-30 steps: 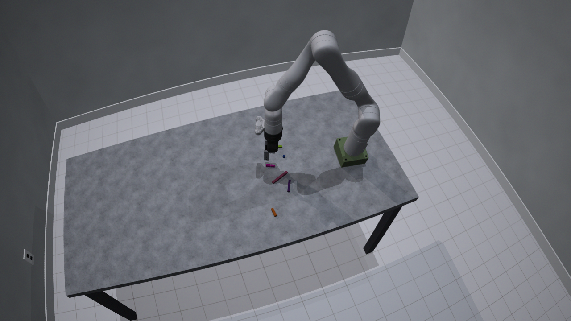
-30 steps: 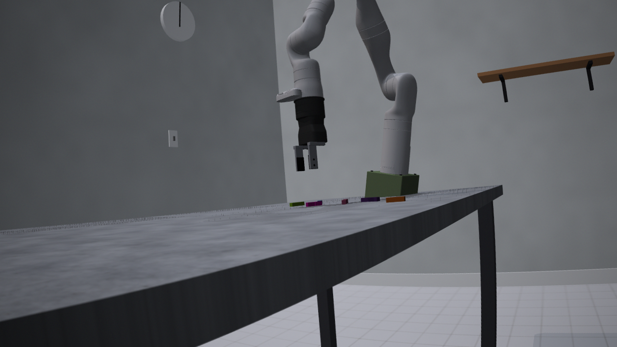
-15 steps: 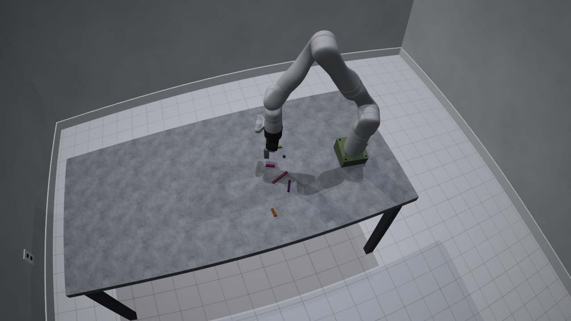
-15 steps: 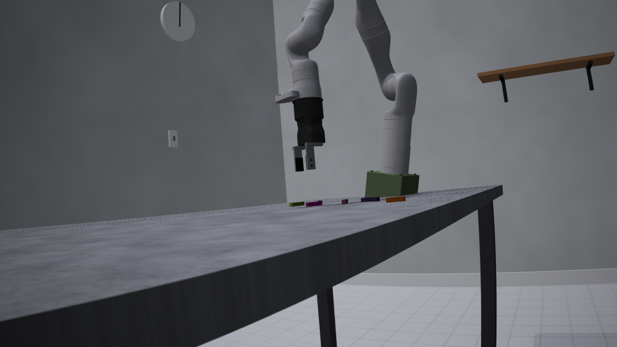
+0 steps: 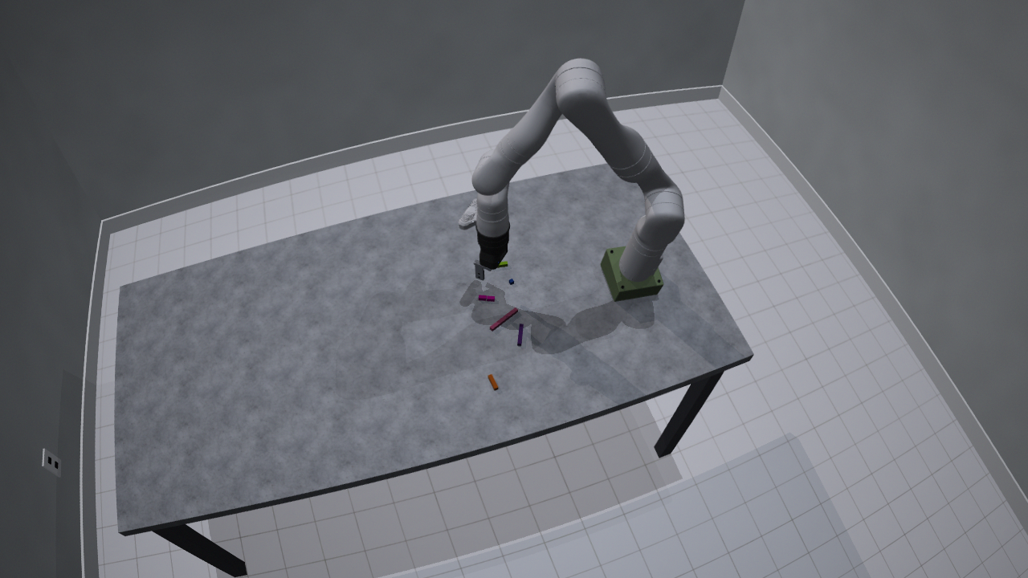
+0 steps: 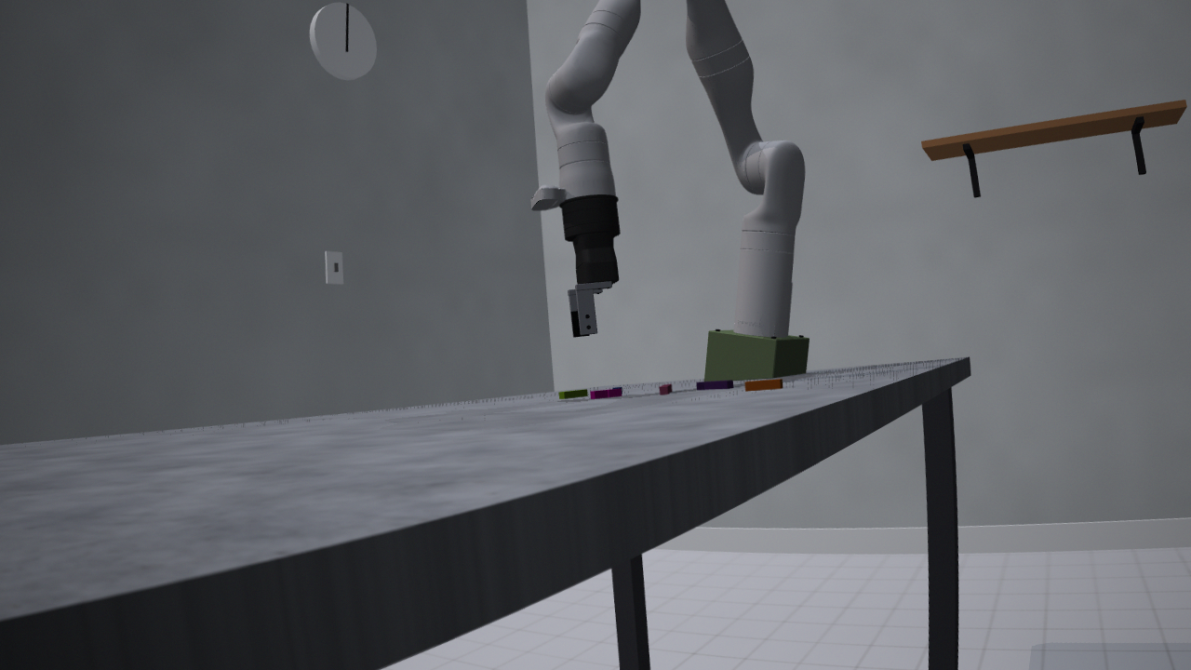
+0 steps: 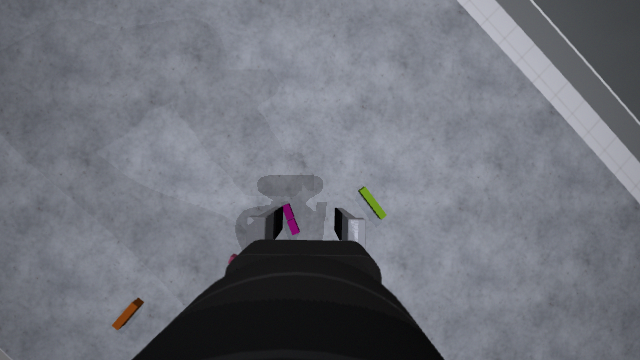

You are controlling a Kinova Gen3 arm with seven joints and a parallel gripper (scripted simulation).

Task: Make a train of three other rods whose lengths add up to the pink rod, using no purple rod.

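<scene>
The lime rod is 5 cm behind my hand, 8 cm to the right of it and 10 cm below it. Also, from my hand: pink rod: 3 cm behind, 10 cm to the left, 10 cm below; purple rod: 7 cm behind, 16 cm to the left, 10 cm below; small blue rod: 7 cm behind, 1 cm to the right, 10 cm below.
</scene>
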